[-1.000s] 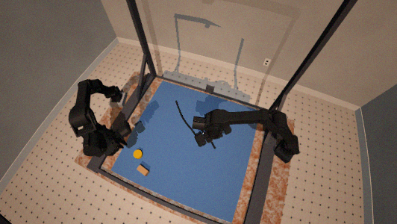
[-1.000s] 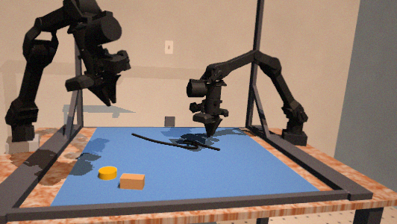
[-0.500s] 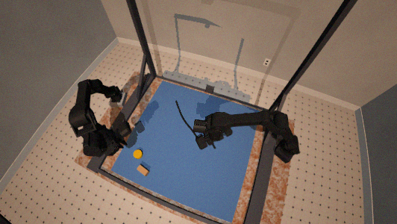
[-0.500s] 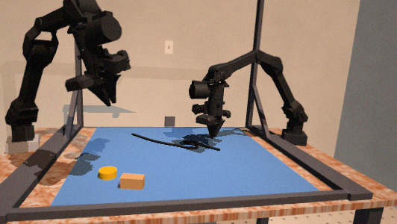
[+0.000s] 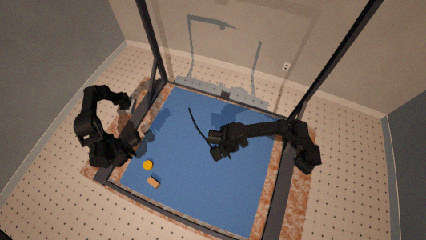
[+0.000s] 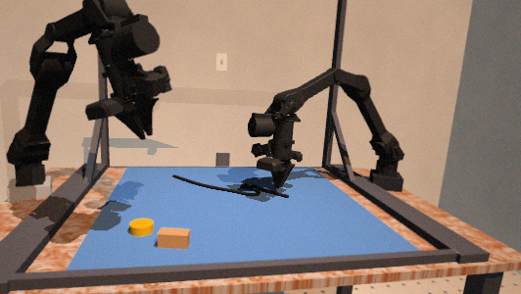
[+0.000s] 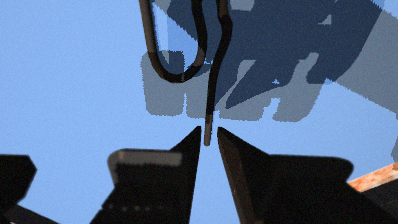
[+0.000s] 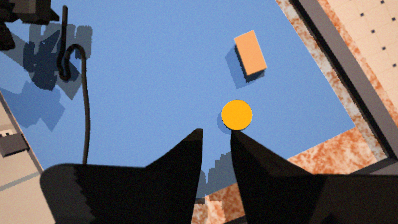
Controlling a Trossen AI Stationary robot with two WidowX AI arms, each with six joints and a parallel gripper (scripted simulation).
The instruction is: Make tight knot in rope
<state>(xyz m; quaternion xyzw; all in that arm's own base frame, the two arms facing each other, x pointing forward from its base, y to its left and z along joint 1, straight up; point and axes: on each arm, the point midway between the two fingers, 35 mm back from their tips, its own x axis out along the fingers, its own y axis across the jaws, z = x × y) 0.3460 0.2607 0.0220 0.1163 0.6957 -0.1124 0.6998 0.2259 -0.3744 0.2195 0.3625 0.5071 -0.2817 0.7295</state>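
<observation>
Right now the blue mat is 20 mm ahead of my left hand, 130 mm to the right of it and 60 mm below it. Round my left hand: yellow disc 200 mm ahead, 380 mm to the right, 50 mm below; then orange block 270 mm ahead, 310 mm to the right, 40 mm below.
</observation>
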